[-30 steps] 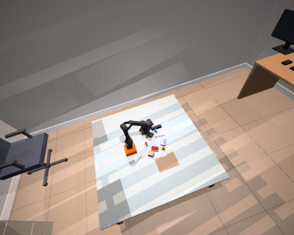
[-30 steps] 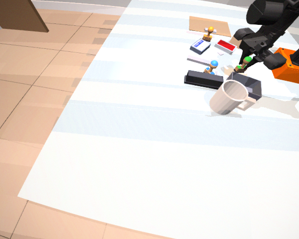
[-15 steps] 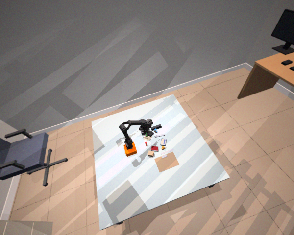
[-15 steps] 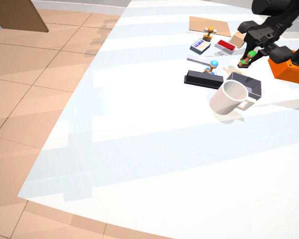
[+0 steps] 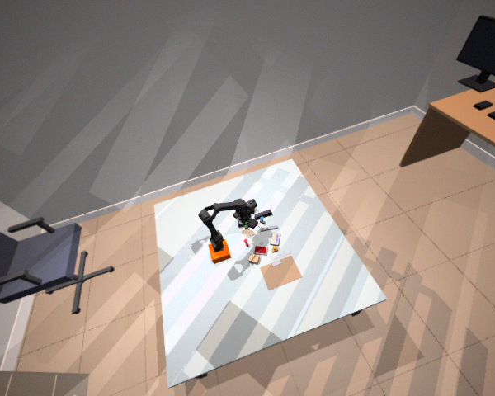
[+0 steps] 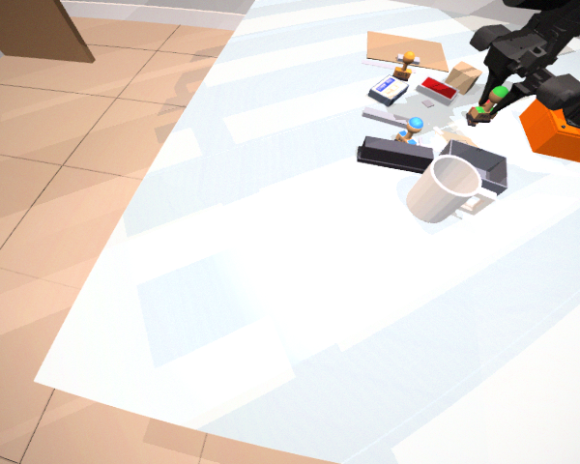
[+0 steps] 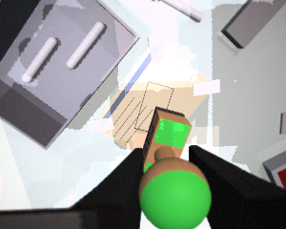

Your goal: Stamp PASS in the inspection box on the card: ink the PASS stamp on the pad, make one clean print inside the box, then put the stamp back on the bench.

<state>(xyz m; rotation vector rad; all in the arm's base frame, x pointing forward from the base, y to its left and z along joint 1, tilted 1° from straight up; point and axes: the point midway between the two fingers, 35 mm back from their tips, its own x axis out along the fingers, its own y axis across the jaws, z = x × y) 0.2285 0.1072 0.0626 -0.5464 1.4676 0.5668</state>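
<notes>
The card lies 9 cm below my gripper tip. Round my gripper tip: green-knobbed stamp (right at my gripper tip); grey tray (9 cm to the left, 8 cm below, 1 cm behind); red-knobbed stamp (10 cm to the right, 7 cm below, 3 cm behind).
</notes>
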